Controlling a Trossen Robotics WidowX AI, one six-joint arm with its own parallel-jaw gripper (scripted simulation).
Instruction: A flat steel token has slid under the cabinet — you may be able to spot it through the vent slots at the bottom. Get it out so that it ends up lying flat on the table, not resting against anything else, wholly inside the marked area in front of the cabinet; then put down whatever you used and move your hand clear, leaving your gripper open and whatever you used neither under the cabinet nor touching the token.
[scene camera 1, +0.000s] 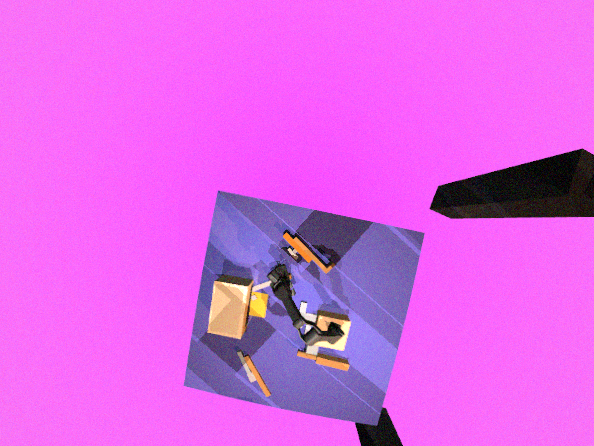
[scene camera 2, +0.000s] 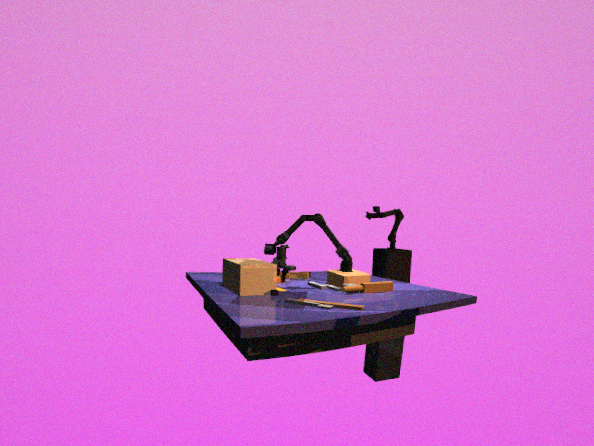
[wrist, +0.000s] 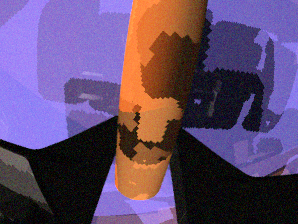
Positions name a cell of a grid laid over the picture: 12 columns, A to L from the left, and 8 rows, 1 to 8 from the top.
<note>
I see my gripper (wrist: F5) and a tan cabinet (scene camera 1: E6).
The tan cabinet also shows in scene camera 2 (scene camera 2: E5).
</note>
